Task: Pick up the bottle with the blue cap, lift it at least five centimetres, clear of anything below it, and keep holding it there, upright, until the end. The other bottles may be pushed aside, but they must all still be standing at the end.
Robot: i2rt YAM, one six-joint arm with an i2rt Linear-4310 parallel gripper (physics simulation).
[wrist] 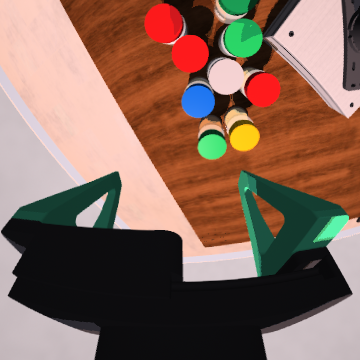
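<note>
The bottle with the blue cap stands upright in a cluster on the brown wooden surface, in the upper middle of the wrist view. A white-capped bottle is close on its right, a red-capped bottle is just above it in the view, and a light-green-capped bottle and a yellow-capped bottle are below it. My gripper is open and empty, its green fingers wide apart. The fingertips show below the cluster in the view, apart from every bottle.
Another red-capped bottle stands right of the white cap. A red-capped bottle and two green-capped bottles, one of them whole in view, stand farther up. A pale box-like base is at the upper right. The wood's edge runs diagonally on the left.
</note>
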